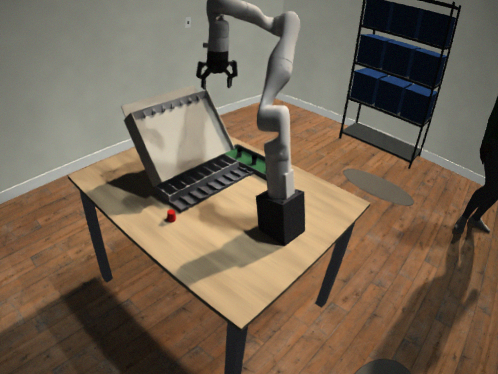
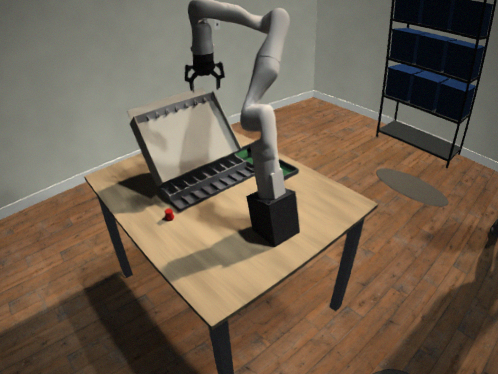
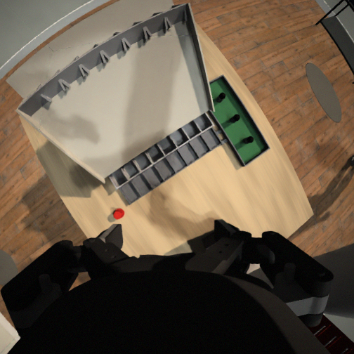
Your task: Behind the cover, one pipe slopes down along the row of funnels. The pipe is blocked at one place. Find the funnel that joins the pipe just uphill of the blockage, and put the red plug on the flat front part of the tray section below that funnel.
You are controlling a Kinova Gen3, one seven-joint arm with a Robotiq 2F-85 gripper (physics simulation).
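Where they show: gripper, between the fingertips: [image 1: 216, 88] [image 2: 205, 90]; arm's base, origin of its link: [image 1: 280, 193] [image 2: 270, 193].
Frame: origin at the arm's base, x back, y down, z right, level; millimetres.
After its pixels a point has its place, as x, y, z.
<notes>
The red plug [image 1: 171, 215] @(-322, 122, -251) [image 2: 169, 214] @(-320, 124, -247) [image 3: 118, 213] stands on the table just off the tray's near left corner. The tray [image 1: 201, 195] @(-348, 149, -42) [image 3: 165, 156] has a row of deep compartments and a row of flat front sections. Above it leans the pale cover [image 1: 167, 145] @(-537, -34, -57) [image 2: 172, 145] @(-538, -36, -44) [image 3: 125, 105], with several small grey funnels [image 3: 104, 56] along its top edge. The pipe and its blockage are hidden behind the cover. My gripper [image 1: 216, 84] @(-305, -337, -21) [image 2: 205, 87] @(-305, -337, -21) [image 3: 168, 232] is open and empty, pointing down, high above the top of the cover and far from the plug.
A green tray [image 2: 287, 170] @(-205, 153, 375) [image 3: 227, 107] with black pegs lies right of the tray. The arm's black base block [image 1: 280, 217] @(52, 41, -74) [image 2: 273, 217] @(67, 37, -64) stands on the table [image 1: 240, 295] @(103, 156, -373). A shelf unit [image 1: 380, 142] with blue boxes stands behind; part of a person [image 1: 487, 200] shows at the right.
</notes>
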